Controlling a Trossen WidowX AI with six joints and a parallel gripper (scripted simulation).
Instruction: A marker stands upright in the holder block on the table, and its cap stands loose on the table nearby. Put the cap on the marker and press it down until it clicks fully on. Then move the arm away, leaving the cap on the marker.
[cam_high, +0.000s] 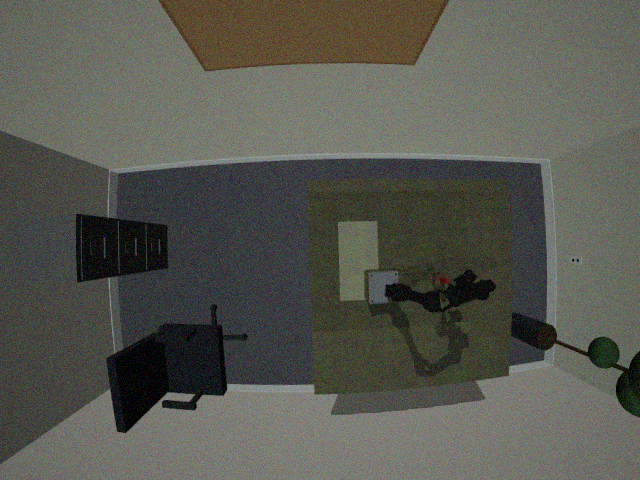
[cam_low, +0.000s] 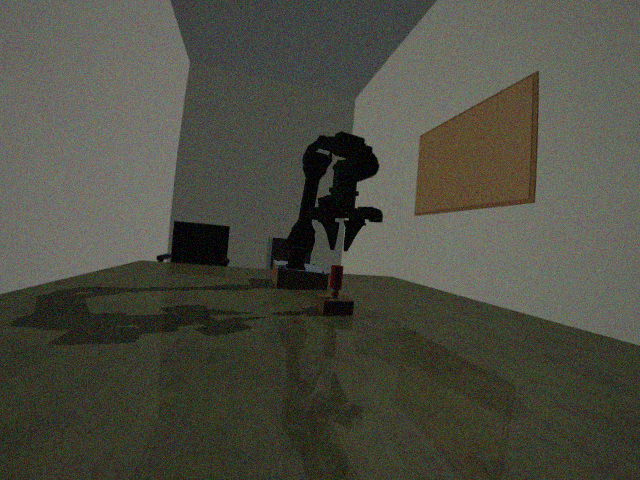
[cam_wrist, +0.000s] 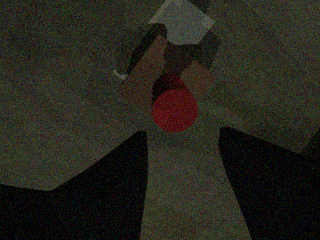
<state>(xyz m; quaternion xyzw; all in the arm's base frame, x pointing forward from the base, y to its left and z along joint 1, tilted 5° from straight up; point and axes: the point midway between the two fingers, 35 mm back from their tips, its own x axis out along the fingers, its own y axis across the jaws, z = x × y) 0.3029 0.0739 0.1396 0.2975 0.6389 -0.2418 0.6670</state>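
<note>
My gripper tip is 60 mm above the red cap. Round my gripper tip: brown holder block 130 mm below.
</note>
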